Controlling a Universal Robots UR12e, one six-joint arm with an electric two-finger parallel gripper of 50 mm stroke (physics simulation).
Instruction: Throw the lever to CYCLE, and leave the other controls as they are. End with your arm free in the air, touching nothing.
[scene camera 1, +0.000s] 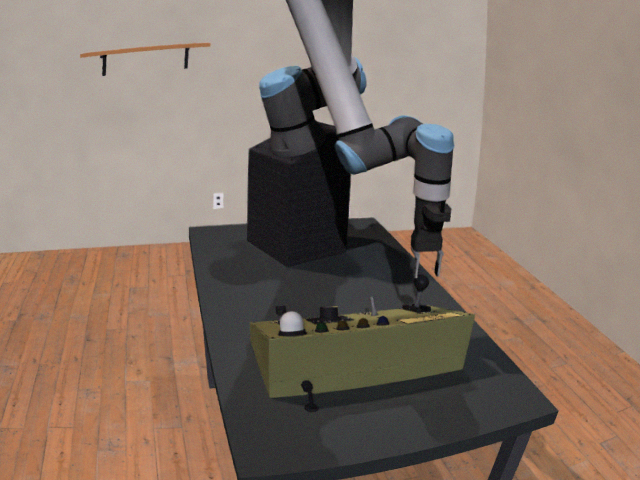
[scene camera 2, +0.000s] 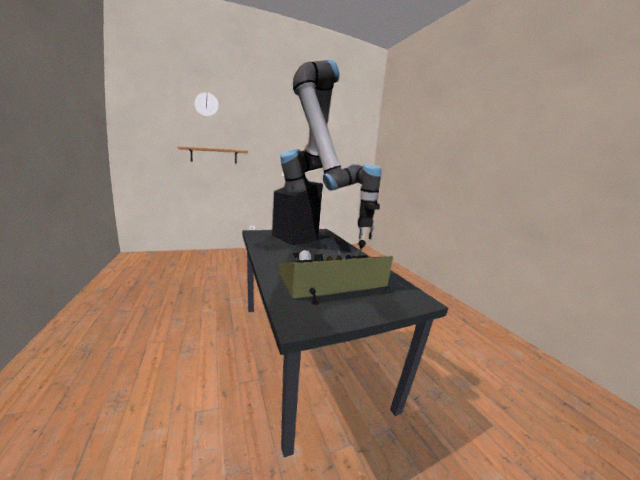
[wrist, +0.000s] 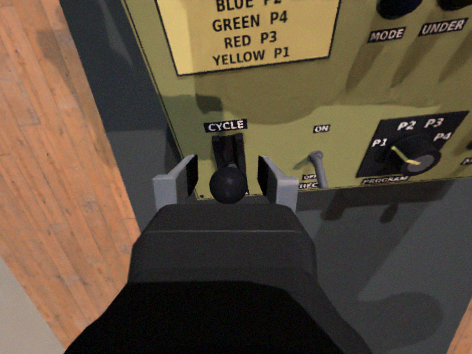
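Where they show: gripper, fingertip midpoint: (scene camera 1: 426, 275) (scene camera 2: 365, 239) (wrist: 228, 168); arm's base at its link origin: (scene camera 1: 298, 143) (scene camera 2: 297, 188).
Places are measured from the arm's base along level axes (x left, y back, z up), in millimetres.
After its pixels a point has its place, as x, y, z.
Observation:
The lever (scene camera 1: 421, 282) {124, -685, -205} (scene camera 2: 361, 243) {121, -681, -207} (wrist: 228, 185) {131, -677, -195} has a round black knob and stands in a black slotted base at one end of the olive control box (scene camera 1: 367, 356) {-82, -839, -293} (scene camera 2: 341, 277) {-84, -839, -306} (wrist: 270, 92) {74, -751, -260}. In the wrist view the knob shows over the slot's end away from the CYCLE label (wrist: 226, 125) {129, -723, -273}. The lower label is mostly hidden. My gripper (scene camera 1: 427, 272) {126, -700, -178} (scene camera 2: 366, 238) {126, -700, -178} (wrist: 228, 168) {126, -700, -178} is open and points down, with its fingertips close above the knob. The knob shows between the fingers, with a gap on each side in the wrist view.
The toggle switch (scene camera 1: 373, 305) {14, -644, -275} (wrist: 320, 167) {15, -647, -277} leans to OFF. The PROGRAM dial (scene camera 1: 328, 312) {-113, -658, -269} (wrist: 417, 155) {-95, -650, -262} points to P1. Coloured buttons and a white dome (scene camera 1: 291, 322) {-251, -803, -198} (scene camera 2: 305, 255) {-252, -802, -200} stand on the box. A small black stand (scene camera 1: 310, 397) {-226, -874, -360} (scene camera 2: 314, 296) {-228, -873, -360} is in front of it.

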